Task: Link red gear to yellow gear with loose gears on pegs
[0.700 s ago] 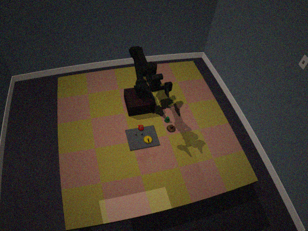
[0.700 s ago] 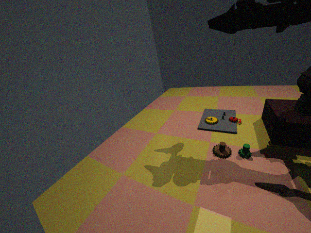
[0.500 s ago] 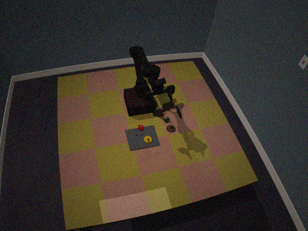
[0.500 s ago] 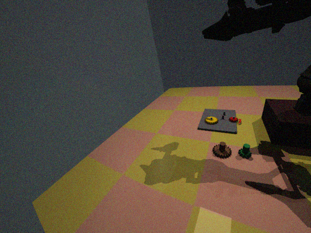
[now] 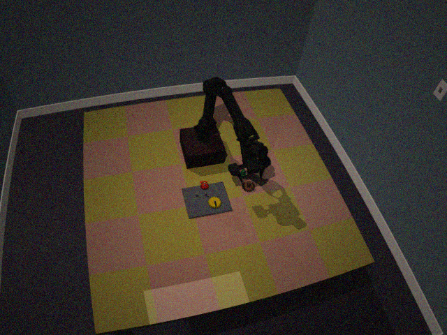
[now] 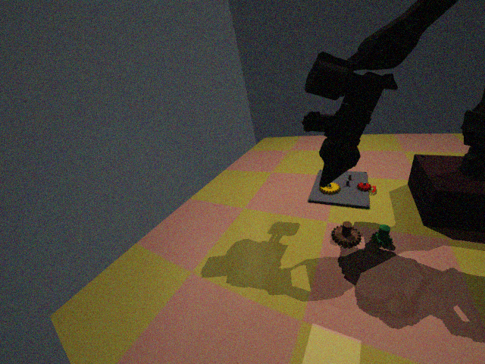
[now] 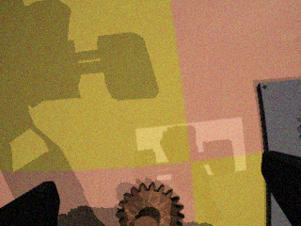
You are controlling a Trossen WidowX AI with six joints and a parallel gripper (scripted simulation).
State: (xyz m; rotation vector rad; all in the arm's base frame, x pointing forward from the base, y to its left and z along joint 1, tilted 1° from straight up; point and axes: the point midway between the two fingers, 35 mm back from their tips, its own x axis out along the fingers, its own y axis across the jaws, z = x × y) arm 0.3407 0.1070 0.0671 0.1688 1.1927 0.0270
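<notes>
Right now my gripper tip is 120 mm above the brown gear, 50 mm past it and 30 mm to the right of it. From my gripper tip the other things lie so: green gear (130 mm behind, 120 mm below, 30 mm to the left); grey board (200 mm to the right, 130 mm below, 40 mm behind); yellow gear (170 mm to the right, 120 mm below, 10 mm behind).
</notes>
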